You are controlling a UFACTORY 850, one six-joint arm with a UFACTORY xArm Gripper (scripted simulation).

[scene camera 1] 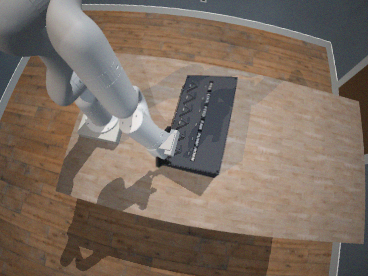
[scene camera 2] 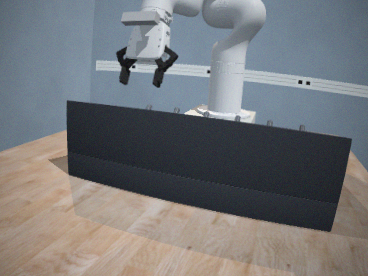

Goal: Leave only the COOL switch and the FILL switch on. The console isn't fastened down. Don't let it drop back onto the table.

Labels:
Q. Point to a dark rectangular console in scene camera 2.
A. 288, 176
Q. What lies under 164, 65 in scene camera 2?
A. My gripper.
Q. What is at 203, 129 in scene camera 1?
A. A dark rectangular console.

